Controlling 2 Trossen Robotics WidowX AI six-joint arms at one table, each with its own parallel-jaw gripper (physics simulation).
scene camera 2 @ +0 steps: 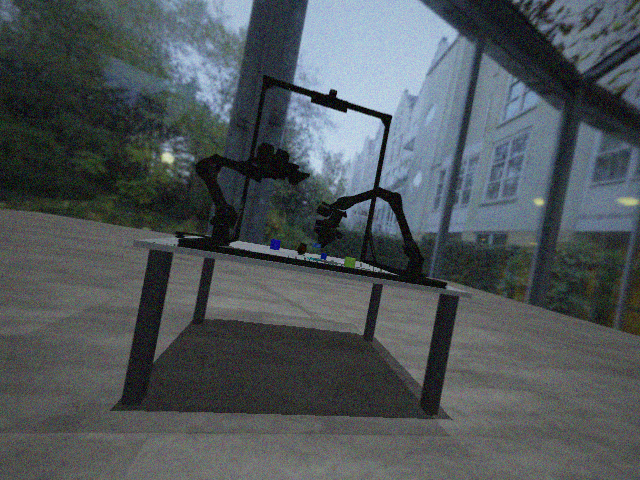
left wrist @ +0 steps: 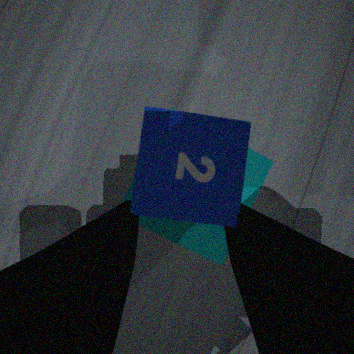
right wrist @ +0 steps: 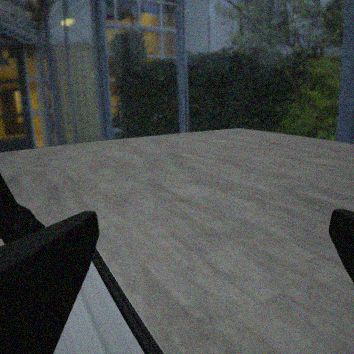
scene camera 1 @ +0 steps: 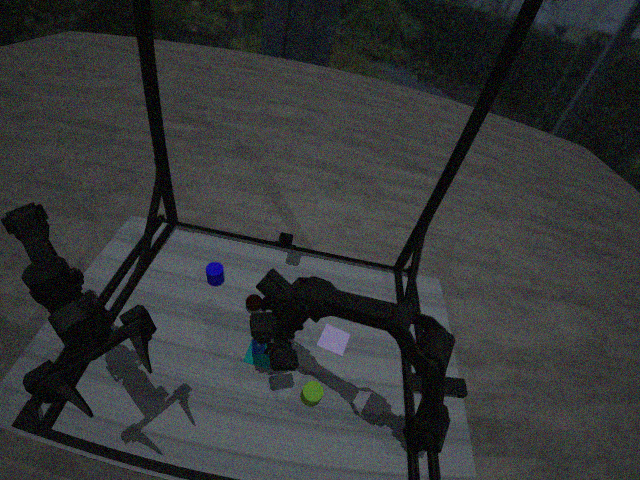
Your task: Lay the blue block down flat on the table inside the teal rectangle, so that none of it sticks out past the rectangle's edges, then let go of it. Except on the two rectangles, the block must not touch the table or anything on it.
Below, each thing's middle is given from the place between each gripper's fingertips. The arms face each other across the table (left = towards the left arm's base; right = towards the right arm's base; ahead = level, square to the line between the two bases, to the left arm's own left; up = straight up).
My right gripper is now 34 cm above the teal rectangle (left wrist: 208,240), 27 cm past it and 12 cm to the right of it.
Now: left hand 10 mm past the teal rectangle, 10 mm to the left of it and 60 mm above it.
